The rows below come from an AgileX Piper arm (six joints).
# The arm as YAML. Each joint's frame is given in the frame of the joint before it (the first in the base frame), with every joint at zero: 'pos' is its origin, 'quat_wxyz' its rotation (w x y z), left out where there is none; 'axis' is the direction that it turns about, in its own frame. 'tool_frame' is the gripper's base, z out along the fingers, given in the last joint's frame.
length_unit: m
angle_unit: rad
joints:
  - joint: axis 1
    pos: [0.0, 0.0, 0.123]
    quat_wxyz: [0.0, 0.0, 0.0, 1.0]
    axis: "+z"
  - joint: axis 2
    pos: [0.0, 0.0, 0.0]
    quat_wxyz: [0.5, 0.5, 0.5, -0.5]
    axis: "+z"
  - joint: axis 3
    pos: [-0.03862, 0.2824, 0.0]
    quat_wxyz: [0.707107, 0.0, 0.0, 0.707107]
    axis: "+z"
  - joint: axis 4
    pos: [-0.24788, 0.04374, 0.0]
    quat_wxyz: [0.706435, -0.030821, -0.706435, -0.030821]
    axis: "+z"
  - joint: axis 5
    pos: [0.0, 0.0, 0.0]
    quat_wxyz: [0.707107, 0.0, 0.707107, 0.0]
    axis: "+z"
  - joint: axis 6
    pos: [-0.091, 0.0, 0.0]
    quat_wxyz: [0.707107, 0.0, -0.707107, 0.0]
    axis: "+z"
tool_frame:
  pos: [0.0, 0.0, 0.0]
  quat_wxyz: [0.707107, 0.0, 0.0, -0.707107]
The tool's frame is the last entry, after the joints.
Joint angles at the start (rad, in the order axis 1, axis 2, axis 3, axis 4, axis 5, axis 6):
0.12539, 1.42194, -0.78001, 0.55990, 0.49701, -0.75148
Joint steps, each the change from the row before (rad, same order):
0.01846, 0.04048, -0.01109, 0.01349, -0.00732, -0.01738
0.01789, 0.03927, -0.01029, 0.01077, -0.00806, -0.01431
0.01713, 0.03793, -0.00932, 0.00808, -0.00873, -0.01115
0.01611, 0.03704, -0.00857, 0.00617, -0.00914, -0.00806
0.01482, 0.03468, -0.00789, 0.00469, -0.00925, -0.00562
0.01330, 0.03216, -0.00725, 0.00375, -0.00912, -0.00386
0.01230, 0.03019, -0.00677, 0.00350, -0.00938, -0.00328
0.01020, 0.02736, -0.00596, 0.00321, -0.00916, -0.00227
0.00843, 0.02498, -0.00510, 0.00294, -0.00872, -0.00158
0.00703, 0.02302, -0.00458, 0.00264, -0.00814, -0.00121
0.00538, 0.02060, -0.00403, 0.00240, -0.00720, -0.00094
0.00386, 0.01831, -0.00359, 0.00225, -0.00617, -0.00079
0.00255, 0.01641, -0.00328, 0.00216, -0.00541, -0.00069
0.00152, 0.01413, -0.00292, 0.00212, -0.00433, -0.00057
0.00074, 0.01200, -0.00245, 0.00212, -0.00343, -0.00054
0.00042, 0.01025, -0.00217, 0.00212, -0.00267, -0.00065
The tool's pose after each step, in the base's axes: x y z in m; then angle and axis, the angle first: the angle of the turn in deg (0 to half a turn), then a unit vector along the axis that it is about. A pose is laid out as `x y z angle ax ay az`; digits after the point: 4 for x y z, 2 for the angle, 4 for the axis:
0.2701 0.0626 0.2137 147.12 -0.2314 0.9663 0.1132
0.2751 0.0684 0.2059 148.31 -0.2398 0.9639 0.1161
0.2794 0.0740 0.1980 149.49 -0.2473 0.9617 0.1180
0.2833 0.0793 0.1897 150.67 -0.2535 0.9600 0.1193
0.2867 0.0842 0.1818 151.77 -0.2586 0.9585 0.1200
0.2897 0.0886 0.1742 152.78 -0.2627 0.9573 0.1203
0.2923 0.0928 0.1670 153.70 -0.2663 0.9564 0.1202
0.2946 0.0962 0.1602 154.50 -0.2687 0.9558 0.1198
0.2965 0.0991 0.1539 155.24 -0.2701 0.9554 0.1192
0.2982 0.1015 0.1479 155.92 -0.2711 0.9552 0.1185
0.2997 0.1033 0.1425 156.53 -0.2714 0.9552 0.1177
0.3010 0.1047 0.1377 157.07 -0.2713 0.9554 0.1170
0.3022 0.1057 0.1333 157.56 -0.2707 0.9556 0.1163
0.3032 0.1063 0.1295 157.98 -0.2698 0.9560 0.1157
0.3041 0.1067 0.1263 158.35 -0.2686 0.9563 0.1153
0.3049 0.1070 0.1235 158.67 -0.2675 0.9567 0.1150

